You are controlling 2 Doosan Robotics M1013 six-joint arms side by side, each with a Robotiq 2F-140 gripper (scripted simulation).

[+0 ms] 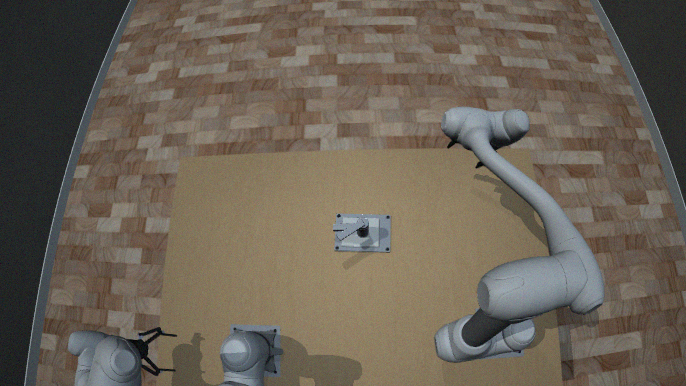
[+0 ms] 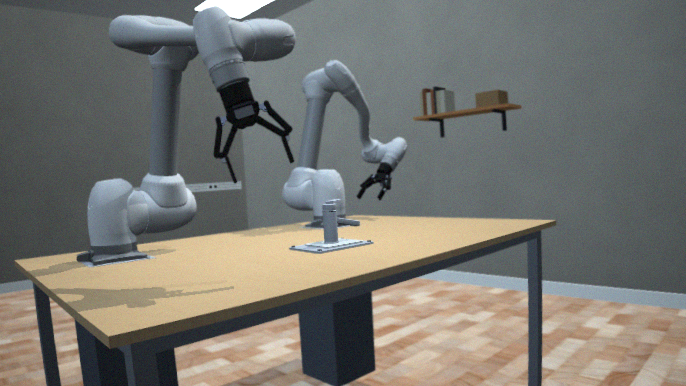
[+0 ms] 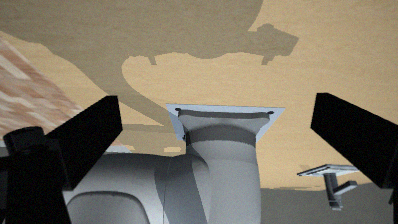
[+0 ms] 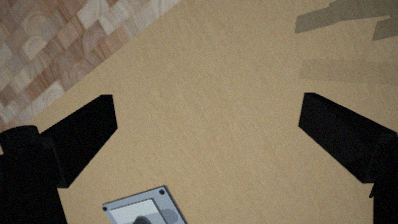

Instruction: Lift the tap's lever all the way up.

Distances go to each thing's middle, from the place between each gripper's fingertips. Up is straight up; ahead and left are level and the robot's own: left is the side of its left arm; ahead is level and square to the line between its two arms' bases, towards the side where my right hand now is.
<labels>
My right hand is 46 cm to the right of the grey tap (image 1: 361,238), 23 cm past it and 16 cm above it. Round my right hand: base plate (image 1: 384,220): 43 cm to the left, 26 cm below, 22 cm behind.
Right now my left hand is 79 cm to the left of the grey tap, 51 cm short of it and 1 cm above it. The rest, counted from my left hand: base plate: 81 cm to the right, 52 cm ahead, 11 cm below.
</labels>
